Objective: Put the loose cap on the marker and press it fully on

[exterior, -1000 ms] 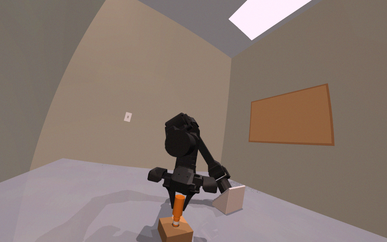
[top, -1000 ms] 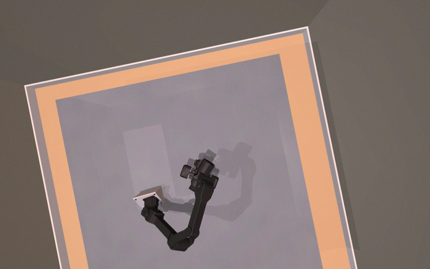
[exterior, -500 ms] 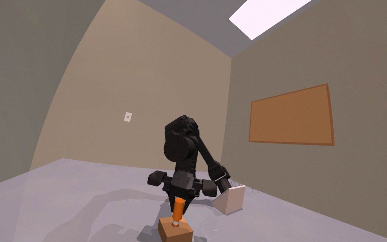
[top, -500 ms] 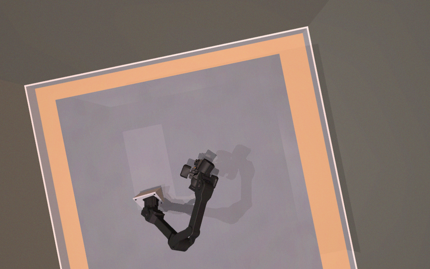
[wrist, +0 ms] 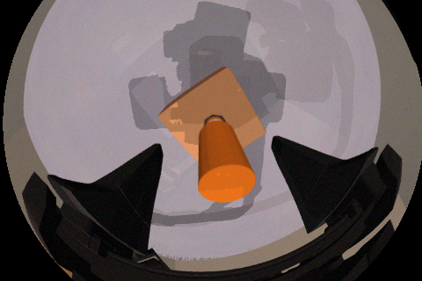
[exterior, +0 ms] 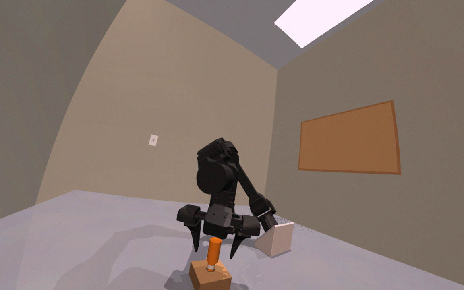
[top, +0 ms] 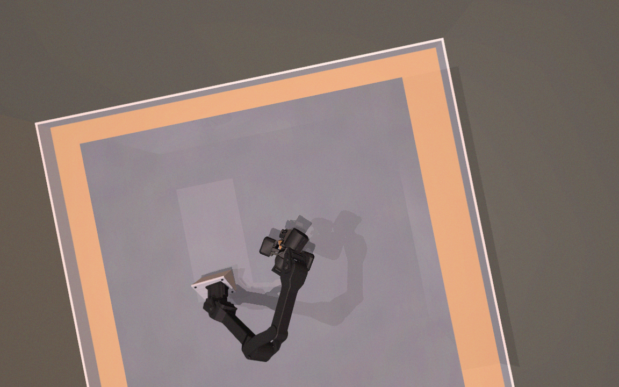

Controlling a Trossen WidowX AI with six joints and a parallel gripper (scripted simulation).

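Now: gripper tip 1 cm below the orange cap.
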